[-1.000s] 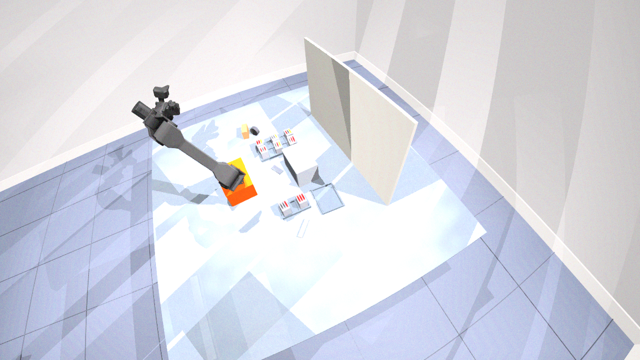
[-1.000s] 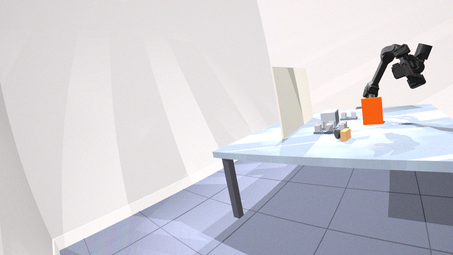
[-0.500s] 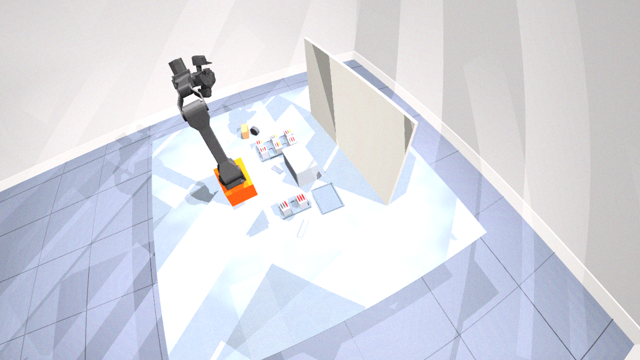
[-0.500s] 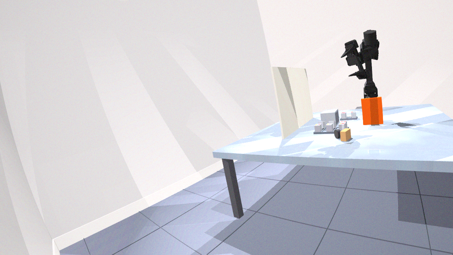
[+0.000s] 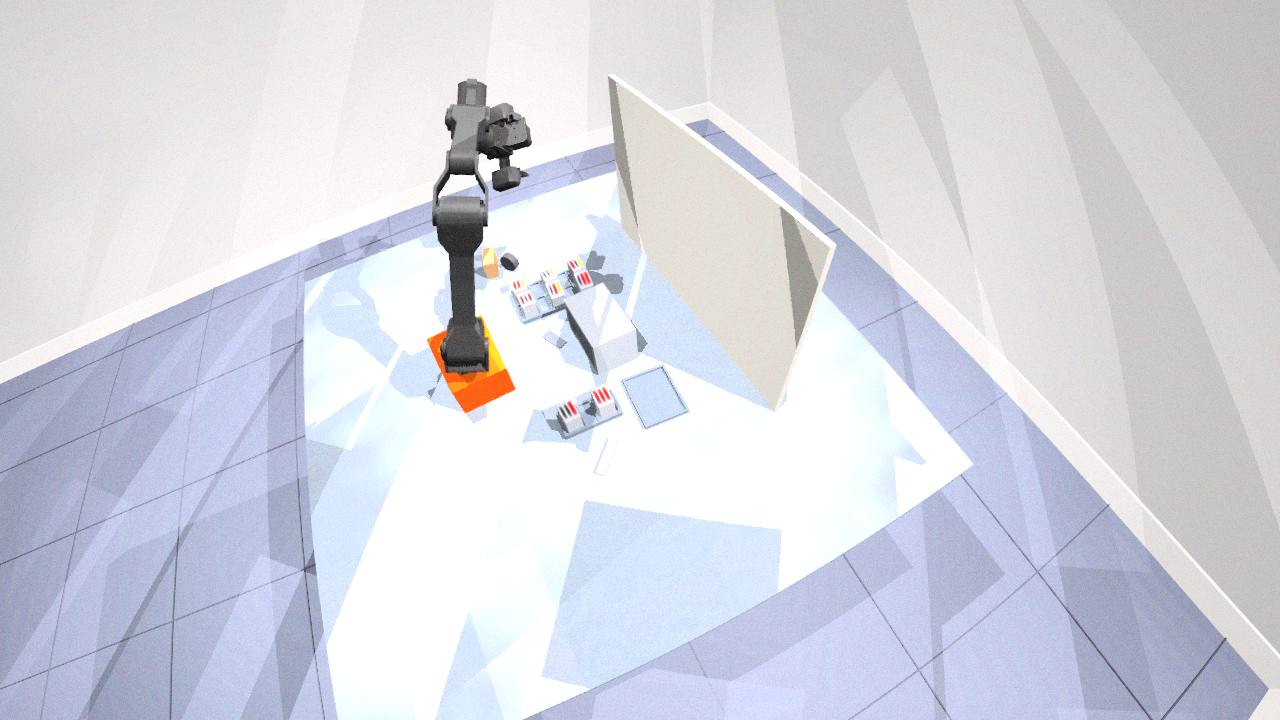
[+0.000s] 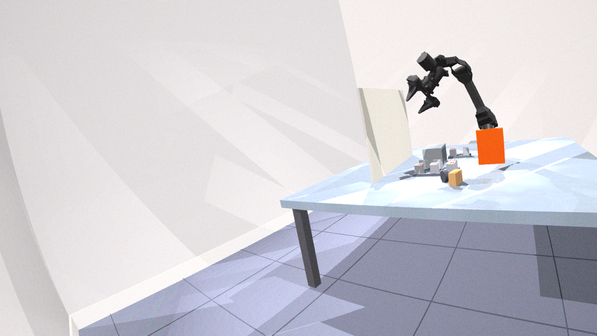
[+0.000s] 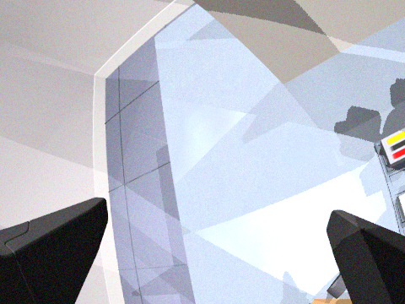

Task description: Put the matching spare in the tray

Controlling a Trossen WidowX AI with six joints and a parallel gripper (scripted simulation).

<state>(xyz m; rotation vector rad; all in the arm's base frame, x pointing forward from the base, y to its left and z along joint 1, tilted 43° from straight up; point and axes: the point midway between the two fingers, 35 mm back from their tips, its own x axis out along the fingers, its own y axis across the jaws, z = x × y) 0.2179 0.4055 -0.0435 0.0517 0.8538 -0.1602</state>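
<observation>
Right now the low rack is 510 mm to the right of my gripper tip, 310 mm below it and 70 mm behind it. The rest, counted from my gripper tip: tan block: 300 mm below, 160 mm behind, 40 mm to the left; black cylinder: 300 mm below, 110 mm behind, 10 mm to the left; tall cream board: 320 mm to the right, 260 mm ahead, 100 mm below.
</observation>
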